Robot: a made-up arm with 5 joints.
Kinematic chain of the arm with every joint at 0, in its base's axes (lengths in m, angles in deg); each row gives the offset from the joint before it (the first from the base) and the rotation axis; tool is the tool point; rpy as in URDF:
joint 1: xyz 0 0 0.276 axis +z
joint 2: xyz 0 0 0 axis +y
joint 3: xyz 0.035 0 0.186 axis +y
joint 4: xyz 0.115 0 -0.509 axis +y
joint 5: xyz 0.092 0 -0.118 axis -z
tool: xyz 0 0 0 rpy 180 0 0
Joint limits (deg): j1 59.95..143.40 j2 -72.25..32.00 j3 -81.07..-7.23 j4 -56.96..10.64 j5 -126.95..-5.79
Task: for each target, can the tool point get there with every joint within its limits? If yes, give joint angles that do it. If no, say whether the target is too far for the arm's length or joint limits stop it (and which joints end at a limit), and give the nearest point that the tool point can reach.
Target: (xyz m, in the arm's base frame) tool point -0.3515 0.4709 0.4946
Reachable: yes | joints 126.74 -31.89 -42.89 -2.94 -94.24
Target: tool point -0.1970 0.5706 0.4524
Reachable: yes | joints 109.05 -21.94 -45.50 -16.87 -24.81
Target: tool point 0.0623 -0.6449 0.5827
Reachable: no: joint limits stop it (at a limit: joint 2, joint 3, joint 4) | nearest point 0.0173 -0.1788 0.9280 | short by 0.582 m
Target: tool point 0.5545 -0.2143 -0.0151
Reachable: no: joint limits stop it (at a limit: joint 1, joint 2, joint 3, joint 4) | nearest point 0.0802 0.1386 -0.1460 | short by 0.606 m
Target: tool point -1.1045 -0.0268 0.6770
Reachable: no: too far | nearest point -0.5451 0.4048 0.5887 | short by 0.712 m
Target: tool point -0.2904 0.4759 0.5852
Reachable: yes | joints 121.39 -37.11 -46.13 -3.67 -23.74
